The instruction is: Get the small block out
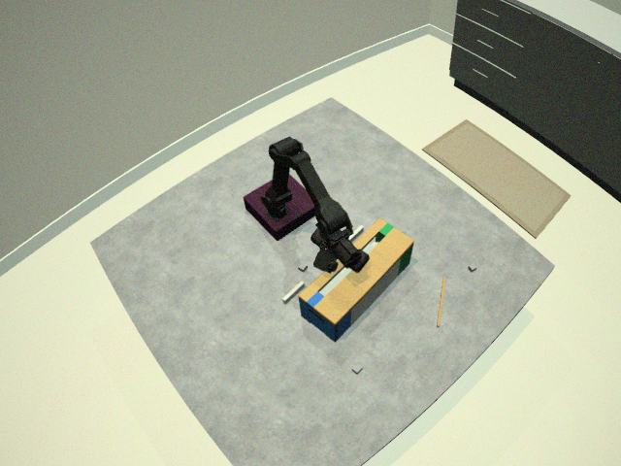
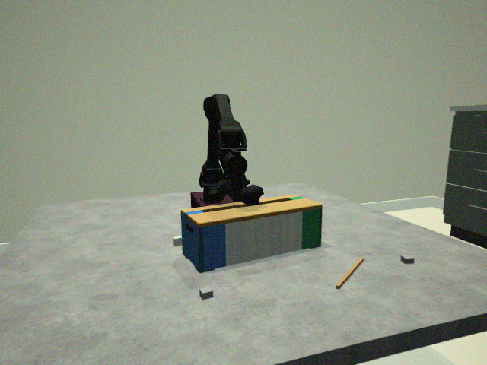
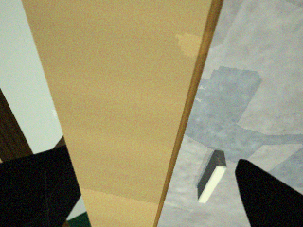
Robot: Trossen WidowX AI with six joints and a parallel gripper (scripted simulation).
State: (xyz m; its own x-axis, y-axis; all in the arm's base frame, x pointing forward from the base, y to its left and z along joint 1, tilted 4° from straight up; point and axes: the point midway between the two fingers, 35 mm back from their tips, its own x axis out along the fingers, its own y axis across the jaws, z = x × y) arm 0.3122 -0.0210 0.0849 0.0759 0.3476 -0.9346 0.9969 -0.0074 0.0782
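Now: gripper tip 4 cm short of the box, 3 cm to the left of it and 3 cm above it. Round my gripper tip: orange stick (32 cm ahead, 11 cm to the left, 8 cm below); tan block (6 cm ahead, 2 cm to the left).
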